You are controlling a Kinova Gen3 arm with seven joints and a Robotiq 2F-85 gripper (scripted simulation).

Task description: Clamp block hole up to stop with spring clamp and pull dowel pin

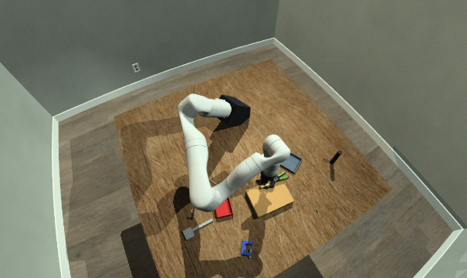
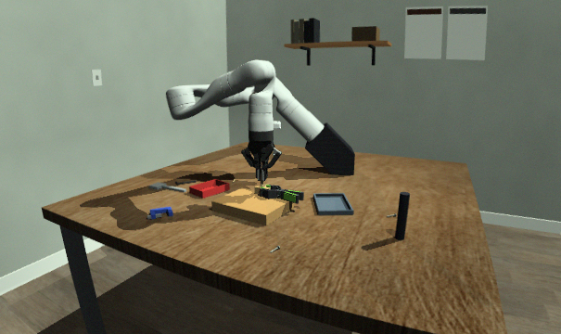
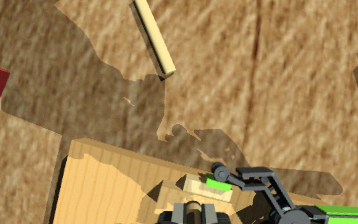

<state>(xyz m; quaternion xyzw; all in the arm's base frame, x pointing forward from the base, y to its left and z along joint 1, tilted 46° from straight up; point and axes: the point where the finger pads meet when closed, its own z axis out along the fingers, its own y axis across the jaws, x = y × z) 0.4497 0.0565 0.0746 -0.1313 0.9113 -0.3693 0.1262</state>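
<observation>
My gripper is now 2 cm above the dowel pin. From my hand the other things lie so: thin pale stick: 12 cm behind, 9 cm below, 5 cm to the right; small wooden block: 5 cm below; tan bench board: 7 cm below, 6 cm ahead.
</observation>
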